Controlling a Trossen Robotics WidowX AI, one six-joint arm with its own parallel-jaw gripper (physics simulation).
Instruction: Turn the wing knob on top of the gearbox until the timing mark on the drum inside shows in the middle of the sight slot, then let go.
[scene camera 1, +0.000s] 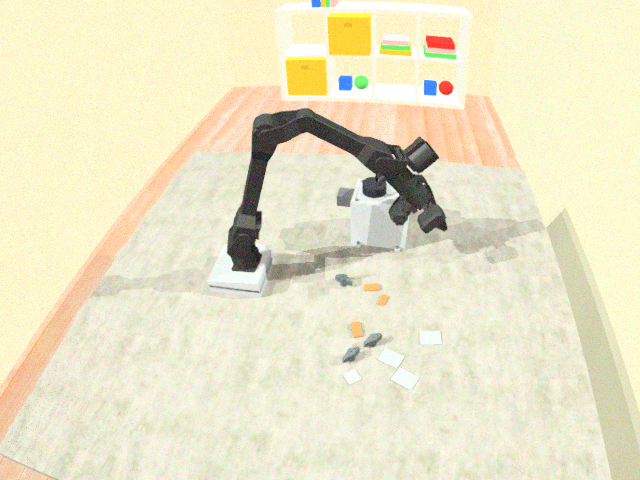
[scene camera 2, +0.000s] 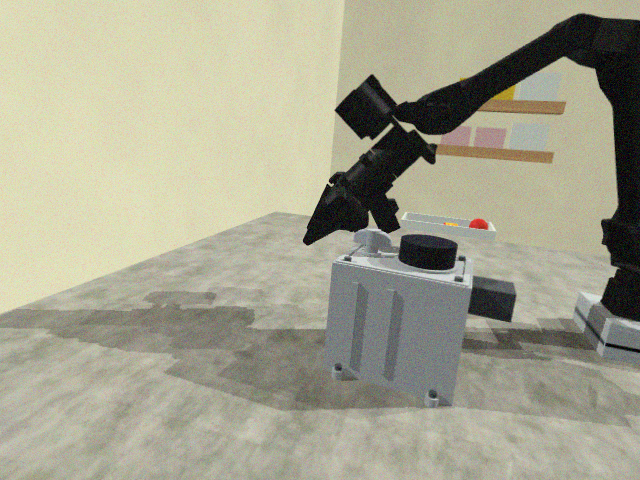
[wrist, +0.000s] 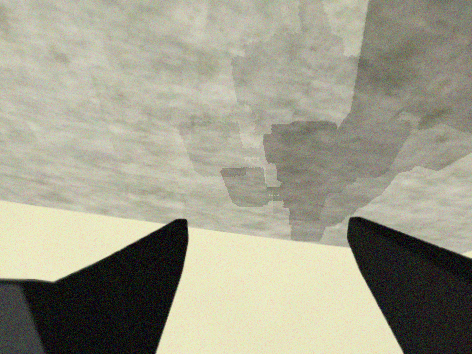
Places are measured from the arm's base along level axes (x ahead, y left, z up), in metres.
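Where they show: gripper, between the fingertips: (scene camera 2: 306, 236) (wrist: 267, 228); arm's base, origin of its link: (scene camera 1: 246, 262) (scene camera 2: 631, 314).
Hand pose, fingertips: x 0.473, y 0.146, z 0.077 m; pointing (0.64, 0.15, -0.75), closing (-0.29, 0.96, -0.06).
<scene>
Things, the pixels of their centre, and the offset from my fingertips. "spot": a spot on its surface instead.
- light grey gearbox, middle of its body: (scene camera 2: 420, 303) (scene camera 1: 373, 207) dx -0.184, dy +0.083, dz -0.039 m
- pale wing knob, middle of its body: (scene camera 2: 372, 236) dx -0.117, dy +0.081, dz +0.034 m
- round black cap, a spot on its surface: (scene camera 2: 428, 251) spot: dx -0.187, dy +0.115, dz +0.035 m
- dark block, a spot on its surface: (scene camera 2: 493, 298) spot: dx -0.260, dy +0.107, dz -0.007 m
The light grey gearbox (scene camera 1: 368, 224) (scene camera 2: 418, 330) stands upright on the mottled surface. The pale wing knob (scene camera 2: 373, 240) is on its top in scene camera 2, beside a round black cap (scene camera 1: 374, 187) (scene camera 2: 428, 251). The knob does not show in scene camera 1, where the arm and gripper cover that part of the top. My gripper (scene camera 1: 418, 223) (scene camera 2: 348, 236) (wrist: 267, 228) is open and empty, tilted downward. In scene camera 2 its fingertips appear close to the knob, one above it and one to its left; the gap in depth is unclear. The sight slot and timing mark do not show.
A dark block (scene camera 1: 344, 196) (scene camera 2: 493, 298) sticks out from the gearbox's side. Orange pieces (scene camera 1: 371, 287), grey pieces (scene camera 1: 372, 339) and white cards (scene camera 1: 430, 337) lie in front of it. A white tray (scene camera 2: 439, 231) holding a red ball (scene camera 2: 478, 224) stands behind. A wall rises beyond the surface's edge.
</scene>
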